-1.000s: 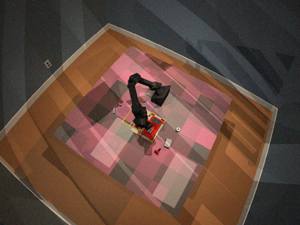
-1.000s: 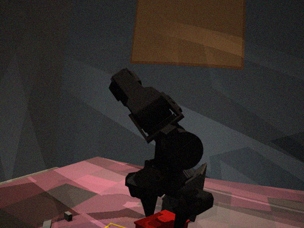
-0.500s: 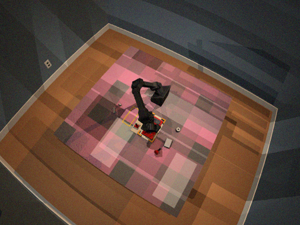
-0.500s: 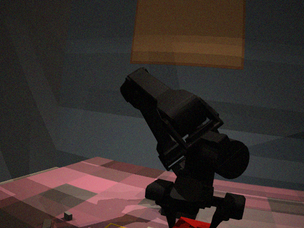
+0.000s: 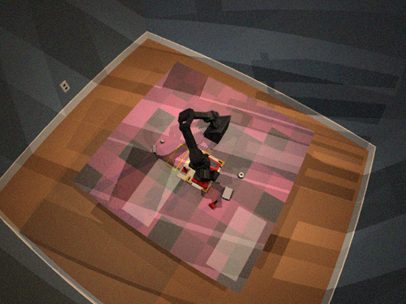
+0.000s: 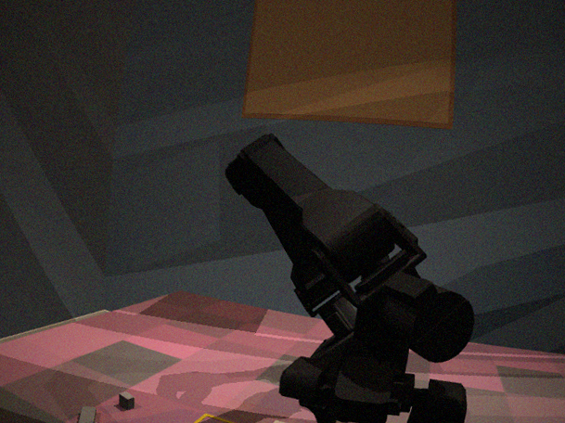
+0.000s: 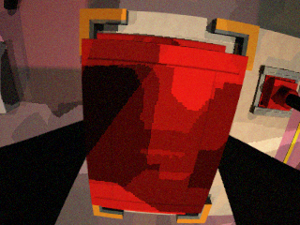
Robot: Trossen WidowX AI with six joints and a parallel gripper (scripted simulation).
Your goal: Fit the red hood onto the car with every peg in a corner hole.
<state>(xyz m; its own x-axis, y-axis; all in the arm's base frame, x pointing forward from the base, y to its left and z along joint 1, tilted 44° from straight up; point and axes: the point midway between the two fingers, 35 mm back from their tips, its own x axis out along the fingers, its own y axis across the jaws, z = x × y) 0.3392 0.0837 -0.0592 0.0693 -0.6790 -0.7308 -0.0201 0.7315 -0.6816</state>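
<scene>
Now: the pale jig plate 40 mm behind my gripper tip, 30 mm to the right of it and 70 mm below it. From my gripper tip the other things lie so: red hood (10 mm above).
</scene>
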